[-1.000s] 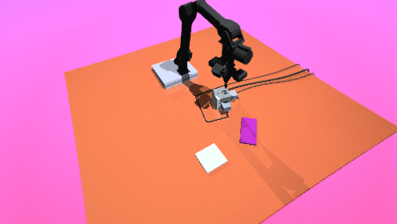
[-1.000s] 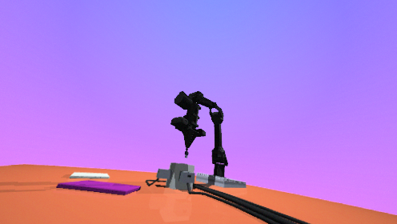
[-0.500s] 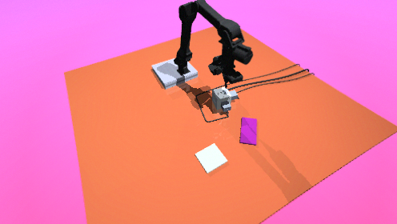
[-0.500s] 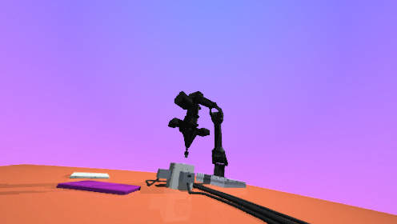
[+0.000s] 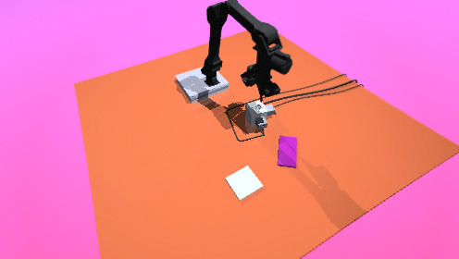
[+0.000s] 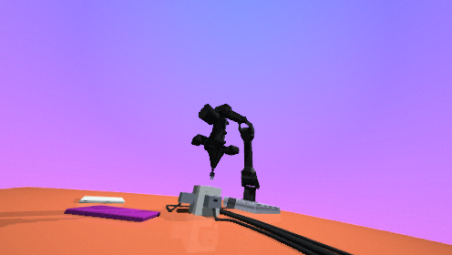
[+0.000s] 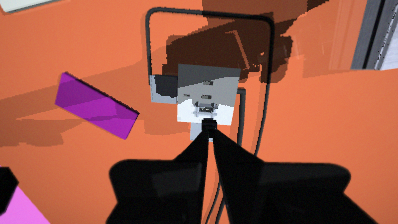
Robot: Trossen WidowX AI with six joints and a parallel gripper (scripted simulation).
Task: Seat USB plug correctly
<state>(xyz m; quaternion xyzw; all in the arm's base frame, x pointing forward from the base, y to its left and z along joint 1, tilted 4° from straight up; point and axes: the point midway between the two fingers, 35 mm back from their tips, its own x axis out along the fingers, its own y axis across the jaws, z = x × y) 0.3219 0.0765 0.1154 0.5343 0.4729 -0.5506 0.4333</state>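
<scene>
My gripper tip is now 2 cm above the dark USB plug. Also, from my gripper tip: white flat slab (24 cm to the right, 24 cm ahead, 13 cm below); purple flat slab (22 cm ahead, 13 cm below, 2 cm to the right).
</scene>
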